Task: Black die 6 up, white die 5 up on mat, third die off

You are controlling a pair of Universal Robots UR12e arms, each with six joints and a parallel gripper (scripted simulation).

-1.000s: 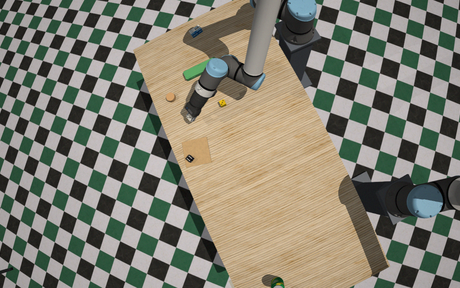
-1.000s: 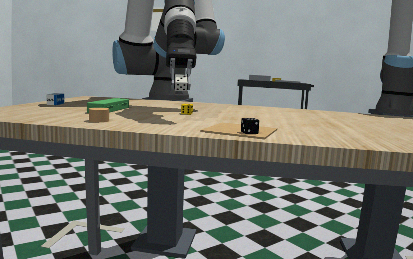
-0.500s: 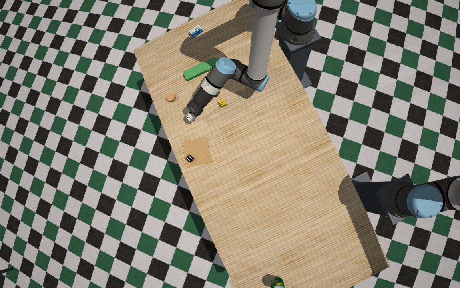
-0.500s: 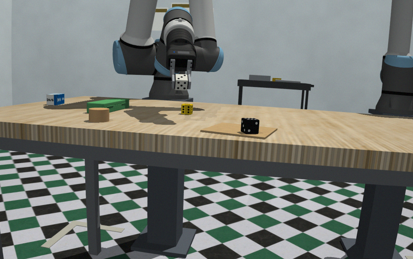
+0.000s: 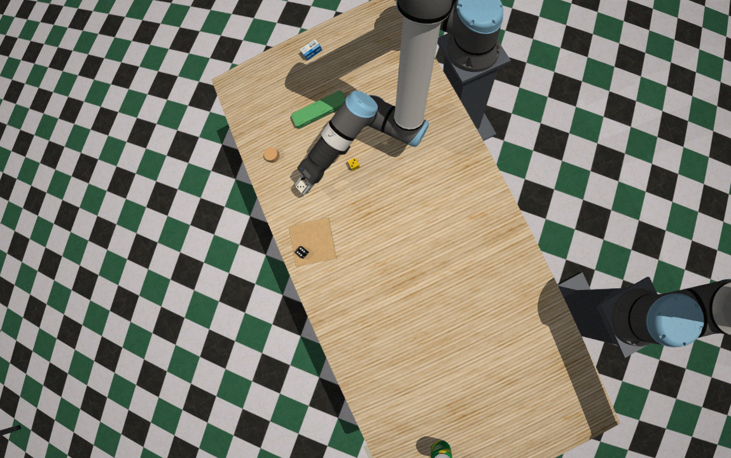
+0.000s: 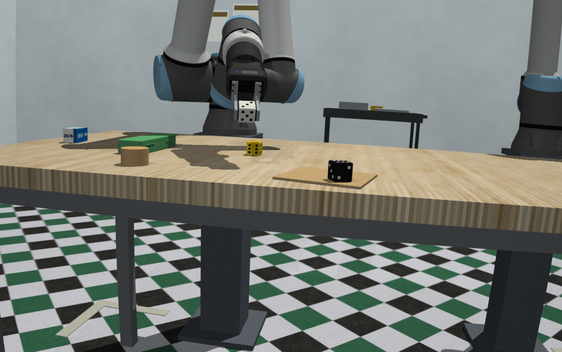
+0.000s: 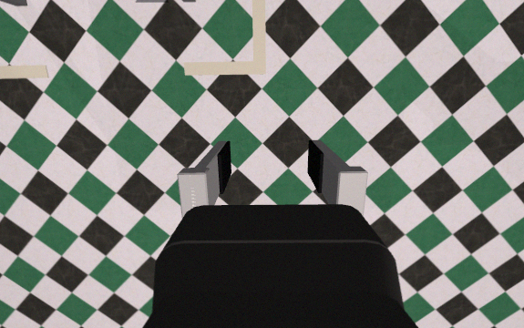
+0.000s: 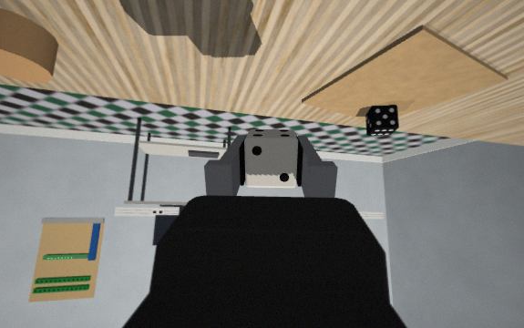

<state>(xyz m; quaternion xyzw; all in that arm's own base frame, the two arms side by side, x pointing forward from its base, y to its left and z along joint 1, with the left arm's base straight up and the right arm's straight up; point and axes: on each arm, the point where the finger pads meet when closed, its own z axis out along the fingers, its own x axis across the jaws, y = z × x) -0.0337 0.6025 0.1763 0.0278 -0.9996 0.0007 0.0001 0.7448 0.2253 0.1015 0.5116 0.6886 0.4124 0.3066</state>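
My right hand is 170 mm past the yellow die, 90 mm above it and 10 mm to the left of it. The rest, counted from my right hand: brown cylinder 190 mm to the right, 90 mm below, 60 mm ahead; white die right at my right hand; tan mat 150 mm to the left, 100 mm below, 80 mm ahead.
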